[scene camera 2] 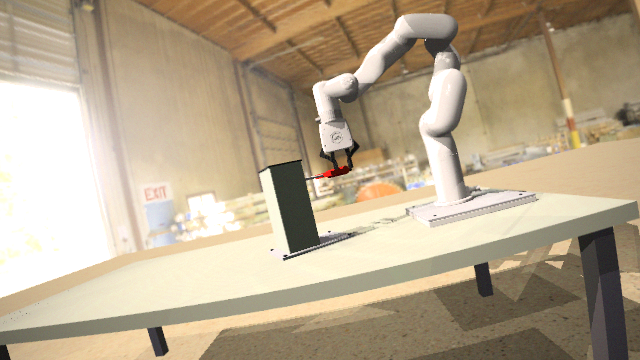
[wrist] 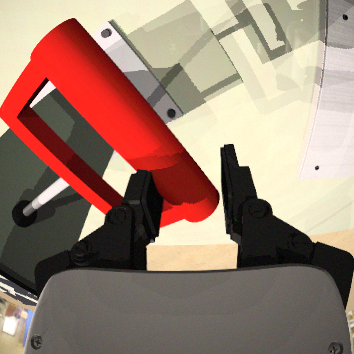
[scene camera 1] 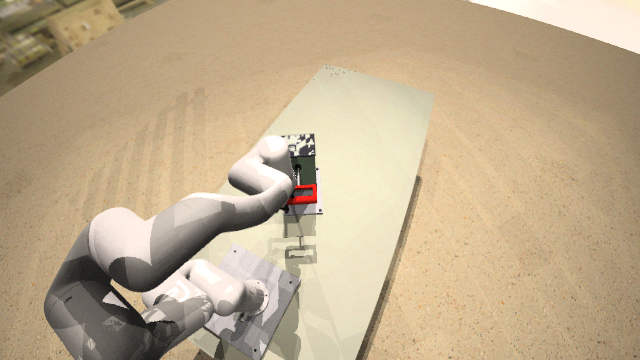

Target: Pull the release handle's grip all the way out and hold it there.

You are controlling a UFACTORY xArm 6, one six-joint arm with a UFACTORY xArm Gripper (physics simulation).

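The release handle's red grip (scene camera 1: 302, 201) (scene camera 2: 337, 172) (wrist: 110, 100) is a rectangular loop with a thick round outer bar. It stands out from the dark green box (scene camera 1: 308, 170) (scene camera 2: 295, 210) on a pale metal rod (scene camera 2: 314, 177) (wrist: 50, 196), with a length of rod showing between them. My gripper (scene camera 2: 343, 169) (wrist: 190, 166) points down and is shut on the grip near one end of the thick bar. In the wrist view one finger is on the loop's inner side and the other on its outer side. The arm hides most of the fingers in scene camera 1.
The box stands upright on a grey bolted plate (scene camera 1: 305, 209) (wrist: 115, 42) on the pale table (scene camera 1: 370, 150) (scene camera 2: 200, 295). A black and white patterned top (scene camera 1: 302, 144) covers the box. My arm's base plate (scene camera 1: 272, 300) (scene camera 2: 480, 210) (wrist: 335, 100) lies on the handle's side of the box.
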